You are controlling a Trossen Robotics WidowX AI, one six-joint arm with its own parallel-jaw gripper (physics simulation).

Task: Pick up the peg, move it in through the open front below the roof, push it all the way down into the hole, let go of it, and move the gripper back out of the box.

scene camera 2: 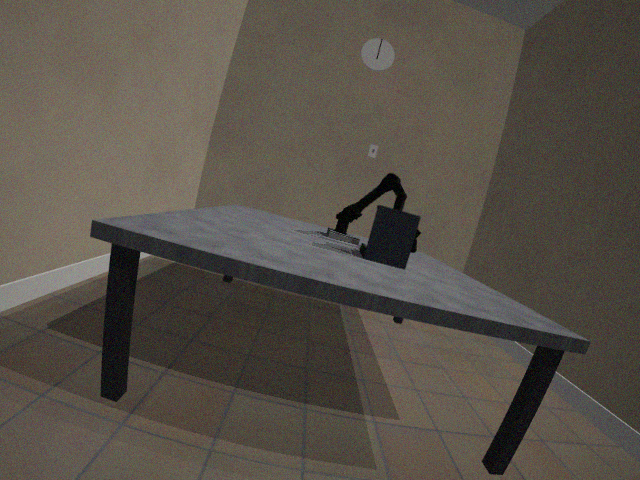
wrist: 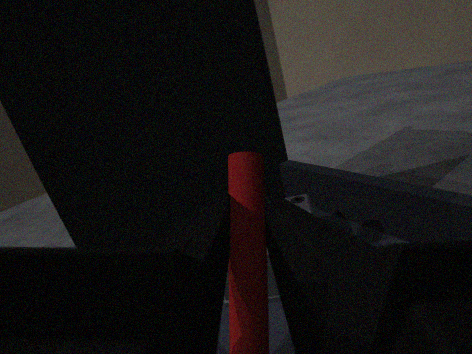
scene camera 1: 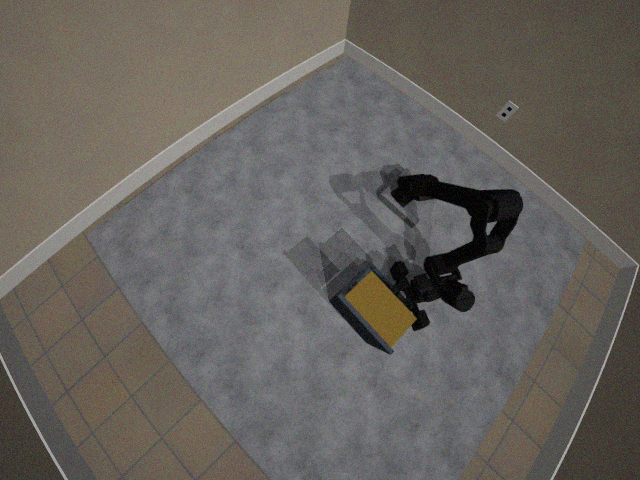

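Observation:
The box shows its yellow roof in scene camera 1, and its dark outer wall faces scene camera 2. My gripper is at the side of the box by the roof's edge, largely hidden behind the box in scene camera 2. It is shut on the red peg. In the wrist view one peg end stands above the fingers and the rest runs out past the bottom edge. A pale plate with a dark round mark lies right of the peg. The hole and the peg's other end cannot be made out.
The box's dark inner wall fills the upper left of the wrist view, and a low dark side wall runs to the right. A thin bar lies beside the arm's base on the grey table.

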